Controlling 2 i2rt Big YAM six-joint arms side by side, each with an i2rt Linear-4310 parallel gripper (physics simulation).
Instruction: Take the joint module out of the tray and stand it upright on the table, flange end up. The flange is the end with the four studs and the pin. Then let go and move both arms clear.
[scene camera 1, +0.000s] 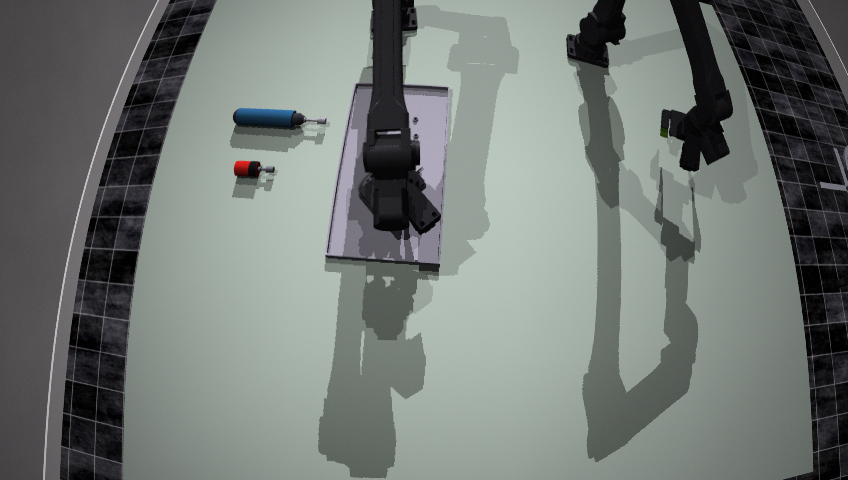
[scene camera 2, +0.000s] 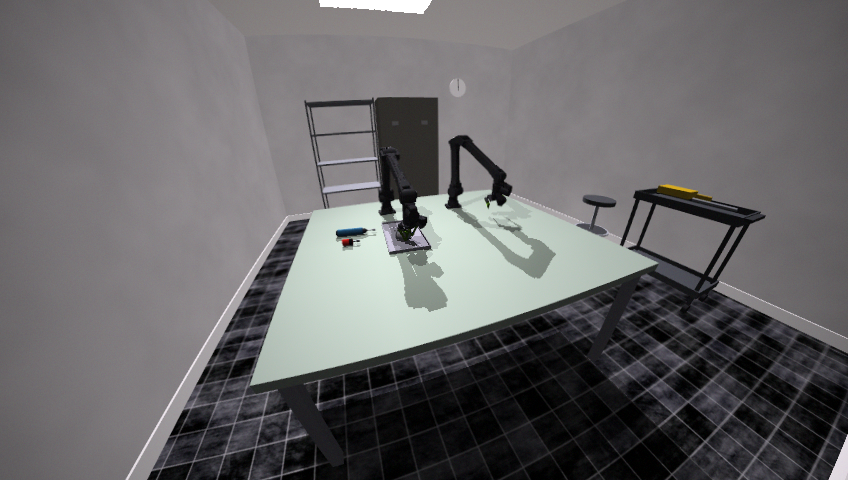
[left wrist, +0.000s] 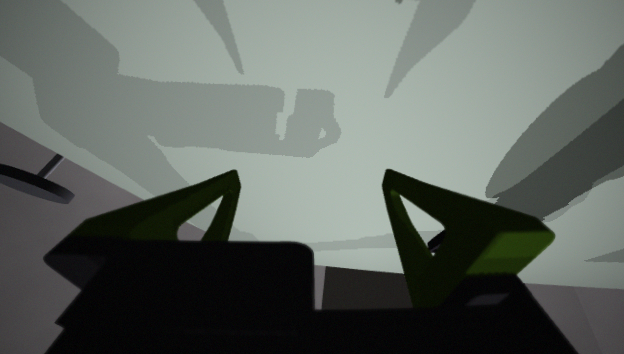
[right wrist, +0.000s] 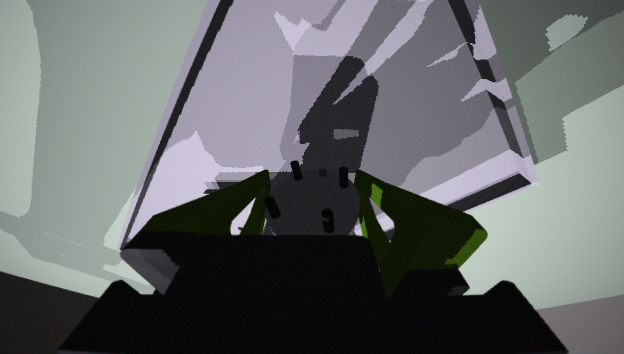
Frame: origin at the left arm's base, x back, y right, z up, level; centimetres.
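Seen in the pictures: left gripper, fingertip midpoint: (scene camera 2: 494, 207) (left wrist: 311, 177); right gripper, fingertip midpoint: (scene camera 2: 408, 238) (right wrist: 312, 177); left arm's base, link origin: (scene camera 1: 587, 52) (scene camera 2: 452, 206); right arm's base, link origin: (scene camera 2: 387, 212).
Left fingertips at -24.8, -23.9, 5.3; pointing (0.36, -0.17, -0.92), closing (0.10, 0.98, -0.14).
Observation:
Offsets run from my left fingertips to a thing's top centre, as dx, dy, dz. "pt": to the spot under its first point. Level surfaces: height alone.
The joint module {pt -29.8, +66.3, -2.0} (right wrist: 312, 200) is between my right fingers in the right wrist view, its dark round flange face with four studs and the pin toward the camera. My right gripper (scene camera 2: 405, 234) (right wrist: 312, 177) is shut on its sides, over the grey-lilac tray {-21.1, +67.6, -3.7} (scene camera 1: 431, 110) (right wrist: 240, 90). The right arm hides the module in scene camera 1. The module's lower end is hidden, so whether it touches the tray cannot be told. My left gripper (scene camera 2: 487, 203) (left wrist: 311, 177) is open and empty, raised above the table at the right of both scene views.
A blue cylindrical tool {pt -14.6, +98.9, -1.5} (scene camera 1: 264, 117) (scene camera 2: 349, 231) and a shorter red one {-26.9, +97.5, -1.9} (scene camera 1: 245, 168) (scene camera 2: 346, 242) lie left of the tray. Two small parts {pt -9.8, +64.7, -4.5} (scene camera 1: 415, 120) {pt -14.0, +64.0, -4.5} (scene camera 1: 415, 136) lie in the tray. The pale green table {dz -5.3} (scene camera 1: 505, 356) (scene camera 2: 357, 309) extends around it.

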